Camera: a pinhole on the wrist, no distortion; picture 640 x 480 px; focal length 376.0 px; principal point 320.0 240.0 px. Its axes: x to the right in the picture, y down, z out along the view. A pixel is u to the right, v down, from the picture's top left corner.
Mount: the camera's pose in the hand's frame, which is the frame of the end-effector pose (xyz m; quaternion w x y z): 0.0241 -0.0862 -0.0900 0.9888 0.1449 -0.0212 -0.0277
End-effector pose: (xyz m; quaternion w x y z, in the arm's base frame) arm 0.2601 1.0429 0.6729 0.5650 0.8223 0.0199 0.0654
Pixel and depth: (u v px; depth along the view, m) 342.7 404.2 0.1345
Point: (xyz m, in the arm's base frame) 0.2983 1.0190 0.5914
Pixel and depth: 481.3 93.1 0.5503
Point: 0.5485 0.8790 0.1249
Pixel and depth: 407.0 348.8 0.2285
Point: 0.3513 0.9447 0.5408
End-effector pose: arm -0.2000 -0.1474 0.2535 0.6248 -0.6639 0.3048 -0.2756
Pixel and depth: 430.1 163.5 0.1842
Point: -0.0872 -0.1404 0.4248
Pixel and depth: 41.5 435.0 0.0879
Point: -0.2209 -0.1097 0.3174
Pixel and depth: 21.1 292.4 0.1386
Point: -0.2215 -0.0458 0.3522
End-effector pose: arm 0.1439 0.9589 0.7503 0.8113 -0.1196 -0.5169 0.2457
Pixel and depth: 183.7 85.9 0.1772
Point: 0.1308 0.7561 0.8248
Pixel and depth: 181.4 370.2 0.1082
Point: 0.1383 0.8804 0.7806
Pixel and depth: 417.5 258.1 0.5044
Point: -0.1147 0.8201 1.1251
